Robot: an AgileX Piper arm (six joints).
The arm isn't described. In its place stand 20 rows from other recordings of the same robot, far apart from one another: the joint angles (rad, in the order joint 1, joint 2, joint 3, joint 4, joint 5, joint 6), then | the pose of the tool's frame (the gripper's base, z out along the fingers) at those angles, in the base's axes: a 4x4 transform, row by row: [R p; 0 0 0 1], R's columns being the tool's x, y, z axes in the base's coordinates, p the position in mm.
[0.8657, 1.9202, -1.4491, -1.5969, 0.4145, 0.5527] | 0.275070 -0.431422 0.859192 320.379; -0.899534 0.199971 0.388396 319.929; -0.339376 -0.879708 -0.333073 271.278; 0 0 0 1
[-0.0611, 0.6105, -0.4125, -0.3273, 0.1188, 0.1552] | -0.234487 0.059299 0.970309 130.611; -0.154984 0.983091 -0.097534 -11.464; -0.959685 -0.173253 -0.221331 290.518; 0 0 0 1
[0.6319, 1.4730, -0.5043, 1.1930, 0.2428, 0.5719] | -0.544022 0.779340 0.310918 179.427; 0.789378 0.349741 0.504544 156.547; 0.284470 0.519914 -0.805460 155.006; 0 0 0 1
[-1.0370, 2.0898, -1.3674, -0.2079, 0.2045, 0.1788] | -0.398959 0.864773 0.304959 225.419; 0.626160 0.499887 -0.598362 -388.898; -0.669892 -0.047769 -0.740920 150.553; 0 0 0 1
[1.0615, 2.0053, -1.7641, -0.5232, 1.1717, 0.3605] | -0.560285 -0.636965 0.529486 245.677; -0.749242 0.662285 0.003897 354.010; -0.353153 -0.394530 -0.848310 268.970; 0 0 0 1
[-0.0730, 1.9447, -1.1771, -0.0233, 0.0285, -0.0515] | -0.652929 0.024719 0.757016 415.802; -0.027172 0.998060 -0.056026 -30.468; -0.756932 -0.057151 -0.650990 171.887; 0 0 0 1
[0.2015, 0.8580, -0.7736, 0.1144, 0.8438, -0.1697] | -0.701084 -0.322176 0.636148 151.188; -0.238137 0.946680 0.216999 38.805; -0.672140 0.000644 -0.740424 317.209; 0 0 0 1
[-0.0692, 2.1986, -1.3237, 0.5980, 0.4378, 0.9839] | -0.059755 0.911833 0.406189 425.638; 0.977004 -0.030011 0.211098 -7.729; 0.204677 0.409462 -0.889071 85.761; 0 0 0 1
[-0.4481, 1.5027, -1.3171, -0.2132, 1.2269, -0.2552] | -0.977351 0.163277 0.134630 256.503; 0.119486 0.950829 -0.285739 -143.418; -0.174664 -0.263181 -0.948804 318.279; 0 0 0 1
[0.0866, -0.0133, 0.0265, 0.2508, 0.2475, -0.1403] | -0.178837 -0.128336 0.975473 54.445; 0.087648 0.985436 0.145716 10.280; -0.979967 0.111557 -0.164984 183.307; 0 0 0 1
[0.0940, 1.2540, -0.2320, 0.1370, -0.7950, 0.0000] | -0.142448 0.016402 0.989666 204.897; 0.082634 0.996569 -0.004622 10.406; -0.986347 0.081121 -0.143314 201.673; 0 0 0 1
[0.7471, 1.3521, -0.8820, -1.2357, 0.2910, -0.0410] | 0.352624 -0.468262 0.810177 233.102; -0.923831 -0.036376 0.381067 182.290; -0.148968 -0.882841 -0.445422 293.230; 0 0 0 1
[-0.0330, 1.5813, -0.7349, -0.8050, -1.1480, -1.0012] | 0.644133 0.128687 0.754011 307.089; -0.764855 0.120539 0.632825 49.715; -0.009452 -0.984332 0.176070 264.349; 0 0 0 1
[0.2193, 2.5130, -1.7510, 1.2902, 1.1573, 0.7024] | -0.308989 0.950232 -0.039818 446.001; 0.416369 0.172796 0.892624 181.443; 0.855080 0.259232 -0.449040 77.469; 0 0 0 1
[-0.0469, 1.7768, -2.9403, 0.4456, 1.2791, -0.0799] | -0.019779 -0.369109 0.929176 237.984; 0.052514 0.927691 0.369637 26.436; -0.998424 0.056106 0.001035 636.557; 0 0 0 1
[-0.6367, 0.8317, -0.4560, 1.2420, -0.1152, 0.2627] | 0.660573 0.245366 0.709535 132.873; 0.744990 -0.097261 -0.659947 -110.562; -0.092918 0.964539 -0.247043 284.983; 0 0 0 1
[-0.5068, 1.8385, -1.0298, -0.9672, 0.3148, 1.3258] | -0.411028 0.819686 0.398962 311.474; 0.640834 0.571059 -0.513054 -199.452; -0.648374 0.044789 -0.760004 166.851; 0 0 0 1
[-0.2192, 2.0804, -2.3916, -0.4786, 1.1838, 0.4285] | -0.524110 0.643341 0.558051 435.411; 0.332651 0.757849 -0.561256 -136.762; -0.783997 -0.108524 -0.611204 412.602; 0 0 0 1
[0.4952, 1.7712, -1.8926, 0.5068, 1.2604, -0.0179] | -0.832300 -0.518900 0.194984 312.344; -0.298833 0.716274 0.630596 216.494; -0.466878 0.466577 -0.751219 397.138; 0 0 0 1
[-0.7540, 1.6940, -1.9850, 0.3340, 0.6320, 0.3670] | 0.187366 0.526308 0.829394 292.660; 0.627768 0.585259 -0.513205 -250.660; -0.755514 0.616824 -0.220741 491.448; 0 0 0 1
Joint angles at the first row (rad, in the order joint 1, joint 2, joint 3, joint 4, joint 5, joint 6):
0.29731 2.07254 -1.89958 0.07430 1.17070 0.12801
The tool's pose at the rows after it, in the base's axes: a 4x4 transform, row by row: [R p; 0 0 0 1], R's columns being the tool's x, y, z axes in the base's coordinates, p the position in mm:
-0.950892 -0.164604 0.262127 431.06; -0.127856 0.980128 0.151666 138.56; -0.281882 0.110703 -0.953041 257.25; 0 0 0 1
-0.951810 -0.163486 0.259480 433.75; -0.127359 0.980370 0.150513 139.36; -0.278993 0.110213 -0.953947 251.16; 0 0 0 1
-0.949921 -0.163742 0.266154 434.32; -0.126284 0.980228 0.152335 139.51; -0.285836 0.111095 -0.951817 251.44; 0 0 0 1
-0.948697 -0.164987 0.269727 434.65; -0.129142 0.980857 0.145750 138.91; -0.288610 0.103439 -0.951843 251.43; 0 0 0 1
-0.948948 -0.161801 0.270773 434.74; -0.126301 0.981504 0.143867 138.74; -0.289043 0.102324 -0.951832 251.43; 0 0 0 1
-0.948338 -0.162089 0.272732 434.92; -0.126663 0.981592 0.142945 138.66; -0.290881 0.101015 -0.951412 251.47; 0 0 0 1
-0.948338 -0.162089 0.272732 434.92; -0.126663 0.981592 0.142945 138.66; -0.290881 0.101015 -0.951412 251.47; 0 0 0 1
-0.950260 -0.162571 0.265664 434.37; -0.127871 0.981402 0.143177 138.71; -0.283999 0.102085 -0.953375 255.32; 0 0 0 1
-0.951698 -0.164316 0.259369 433.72; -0.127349 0.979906 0.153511 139.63; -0.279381 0.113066 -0.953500 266.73; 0 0 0 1
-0.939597 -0.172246 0.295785 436.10; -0.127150 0.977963 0.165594 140.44; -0.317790 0.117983 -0.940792 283.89; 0 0 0 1
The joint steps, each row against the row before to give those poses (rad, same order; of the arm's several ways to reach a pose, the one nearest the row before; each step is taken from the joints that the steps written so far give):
-0.00001 0.01997 0.00004 0.00000 -0.00490 -0.00001
0.00001 0.01408 -0.00003 -0.00001 -0.01101 0.00001
-0.00001 -0.00019 -0.00002 0.00001 -0.00703 0.00000
0.00000 0.00002 -0.00001 -0.00803 -0.00164 -0.00001
0.00000 -0.00002 0.00004 -0.00230 -0.00051 0.00374
0.00001 0.00001 -0.00003 -0.00156 -0.00167 0.00001
0.00000 0.00000 0.00000 0.00000 0.00000 0.00000
0.00000 0.00000 -0.01601 0.00187 0.02300 0.00000
0.00001 -0.00002 -0.04534 0.01130 0.04845 0.00000
-0.00001 0.00000 -0.06371 0.00032 0.02315 -0.00185

